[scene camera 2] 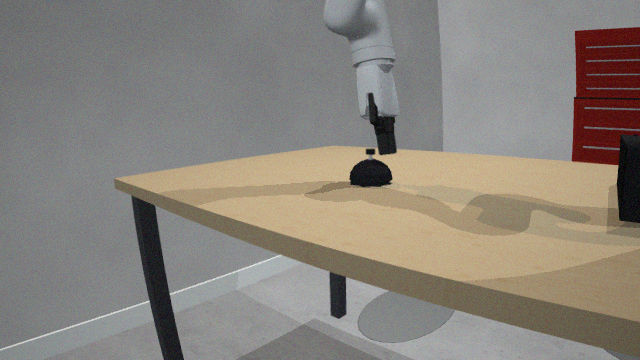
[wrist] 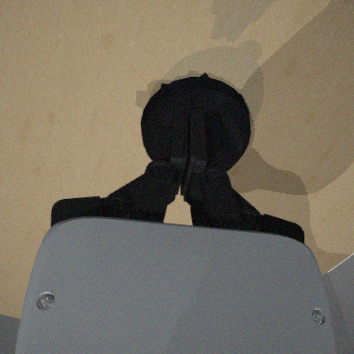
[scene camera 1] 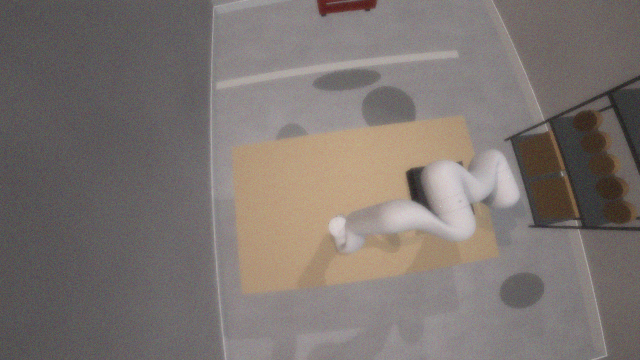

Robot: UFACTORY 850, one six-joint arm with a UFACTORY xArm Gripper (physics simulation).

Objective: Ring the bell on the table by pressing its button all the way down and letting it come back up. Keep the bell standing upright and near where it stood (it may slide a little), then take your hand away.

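The black domed bell stands upright on the wooden table. Its small black button is up on a thin stem in scene camera 2. My gripper is shut and empty. In scene camera 2 its fingertips are just right of the button, at about its height, with a small gap showing between them. In the wrist view the fingers overlap the bell's dome and the button cannot be made out. In scene camera 1 the arm hides the bell.
A black box-like object stands on the table at the right of scene camera 2, and partly shows beside the arm's base in scene camera 1. A red drawer cabinet and a shelf rack stand off the table.
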